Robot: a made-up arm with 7 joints.
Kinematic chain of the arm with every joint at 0, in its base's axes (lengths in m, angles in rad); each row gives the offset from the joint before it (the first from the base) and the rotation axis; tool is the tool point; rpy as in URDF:
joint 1: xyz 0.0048 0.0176 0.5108 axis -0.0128 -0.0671 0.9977
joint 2: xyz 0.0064 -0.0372 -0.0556 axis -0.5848 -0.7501 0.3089
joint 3: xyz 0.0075 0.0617 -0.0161 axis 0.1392 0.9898 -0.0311
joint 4: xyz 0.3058 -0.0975 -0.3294 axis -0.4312 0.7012 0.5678
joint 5: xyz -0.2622 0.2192 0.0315 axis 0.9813 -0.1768 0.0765
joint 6: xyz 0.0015 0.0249 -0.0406 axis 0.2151 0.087 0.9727
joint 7: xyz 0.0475 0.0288 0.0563 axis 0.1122 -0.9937 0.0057
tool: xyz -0.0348 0.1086 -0.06 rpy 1.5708 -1.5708 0
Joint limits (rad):
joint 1: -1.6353..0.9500
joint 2: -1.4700..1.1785
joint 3: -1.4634..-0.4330
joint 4: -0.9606..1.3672
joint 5: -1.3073..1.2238
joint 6: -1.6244..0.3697
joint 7: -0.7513..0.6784
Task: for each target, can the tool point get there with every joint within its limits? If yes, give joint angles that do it. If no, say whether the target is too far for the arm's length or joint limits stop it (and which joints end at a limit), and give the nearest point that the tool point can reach.
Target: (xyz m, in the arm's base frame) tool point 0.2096 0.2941 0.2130
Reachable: yes | joints 0.7374 -0.3292 -0.7144 0.1473 -0.7176 -1.4671 0.2840
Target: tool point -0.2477 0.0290 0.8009
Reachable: no: joint limits stop it (at a limit: joint 1, joint 2, joint 3, joint 4, joint 5, joint 6) | nearest point -0.1058 0.1422 0.6280 | short by 0.251 m
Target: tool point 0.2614 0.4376 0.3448
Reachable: yes | joints 0.4707 0.2119 -1.2146 -0.0487 -0.3800 0.0686 -0.2083
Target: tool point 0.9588 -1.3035 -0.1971
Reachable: no: too far | nearest point 0.3498 -0.4569 0.2161 | short by 1.122 m
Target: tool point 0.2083 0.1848 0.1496
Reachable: yes | joints 0.0689 -0.9239 -0.8821 0.5925 -0.2340 -1.0123 0.4644
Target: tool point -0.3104 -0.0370 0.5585
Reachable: no: joint limits stop it (at a limit: joint 1, joint 2, joint 3, joint 6, joint 7) | nearest point -0.2170 0.0406 0.4362 | short by 0.172 m
